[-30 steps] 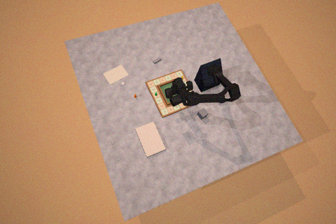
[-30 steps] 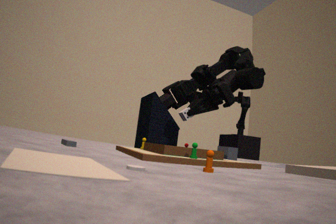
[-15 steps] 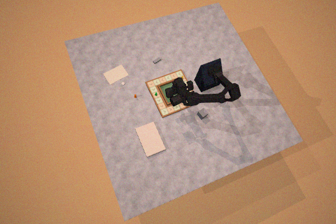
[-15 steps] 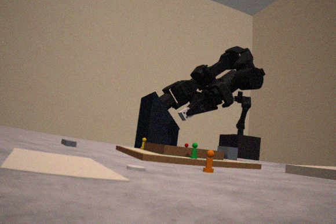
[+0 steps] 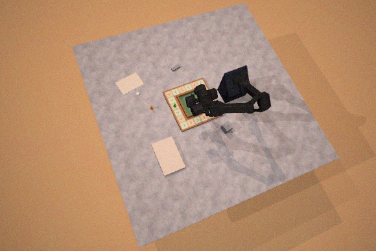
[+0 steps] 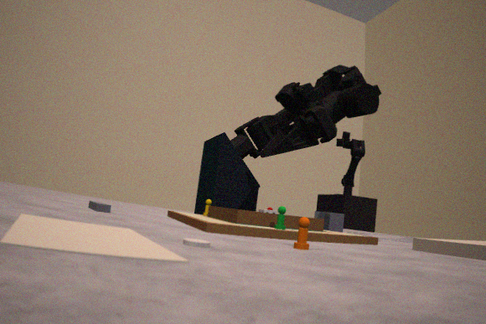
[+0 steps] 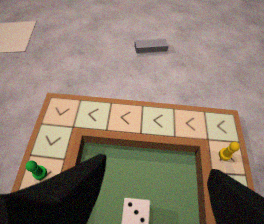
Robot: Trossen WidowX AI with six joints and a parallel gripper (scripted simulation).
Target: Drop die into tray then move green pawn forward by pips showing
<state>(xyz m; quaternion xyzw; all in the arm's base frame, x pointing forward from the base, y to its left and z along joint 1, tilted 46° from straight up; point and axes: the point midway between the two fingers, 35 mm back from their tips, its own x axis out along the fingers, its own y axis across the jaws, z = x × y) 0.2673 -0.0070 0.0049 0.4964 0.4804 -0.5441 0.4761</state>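
Right now my gripper tip is 12 cm short of the green pawn, 3 cm to the left of it and 11 cm above it. Round my gripper tip: yellow pawn (11 cm behind, 6 cm to the right, 11 cm below); then white die (1 cm to the left, 11 cm below); then green tray (13 cm below).
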